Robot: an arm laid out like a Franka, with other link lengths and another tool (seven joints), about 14 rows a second.
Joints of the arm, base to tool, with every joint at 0 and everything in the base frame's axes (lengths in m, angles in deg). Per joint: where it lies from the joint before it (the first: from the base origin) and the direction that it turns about. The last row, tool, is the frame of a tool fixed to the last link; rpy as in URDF.
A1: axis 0 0 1 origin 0.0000 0.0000 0.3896
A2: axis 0 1 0 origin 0.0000 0.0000 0.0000
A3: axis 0 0 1 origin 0.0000 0.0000 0.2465
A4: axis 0 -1 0 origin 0.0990 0.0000 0.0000
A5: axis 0 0 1 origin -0.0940 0.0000 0.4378
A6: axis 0 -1 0 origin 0.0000 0.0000 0.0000
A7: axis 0 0 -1 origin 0.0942 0.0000 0.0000
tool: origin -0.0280 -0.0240 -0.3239 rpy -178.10 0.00 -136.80
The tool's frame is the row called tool.
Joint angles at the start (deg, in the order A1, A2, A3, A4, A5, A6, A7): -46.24, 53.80, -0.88, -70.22, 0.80, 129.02, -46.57
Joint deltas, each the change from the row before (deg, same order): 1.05, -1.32, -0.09, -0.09, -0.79, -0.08, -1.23; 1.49, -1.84, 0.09, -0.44, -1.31, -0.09, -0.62; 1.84, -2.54, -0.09, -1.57, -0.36, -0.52, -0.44; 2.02, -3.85, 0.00, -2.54, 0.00, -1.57, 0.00; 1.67, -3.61, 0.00, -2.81, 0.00, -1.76, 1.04; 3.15, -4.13, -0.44, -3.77, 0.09, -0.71, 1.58; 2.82, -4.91, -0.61, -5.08, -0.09, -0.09, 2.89
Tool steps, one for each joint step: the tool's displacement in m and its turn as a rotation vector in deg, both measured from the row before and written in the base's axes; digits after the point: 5 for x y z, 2 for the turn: 0.01464, 0.00022, 0.01792, -1.40, -0.18, 2.65; 0.02003, 0.00527, 0.02224, -1.68, -0.14, 2.85; 0.01825, 0.01509, 0.01973, -0.60, -0.03, 2.36; 0.01622, 0.02340, 0.02567, 0.19, 0.18, 1.93; 0.00702, 0.02411, 0.01873, 0.71, 0.61, 0.54; 0.01537, 0.03535, 0.01862, 0.21, 0.20, 1.12; 0.00495, 0.03223, 0.01714, 0.09, 0.11, -0.60
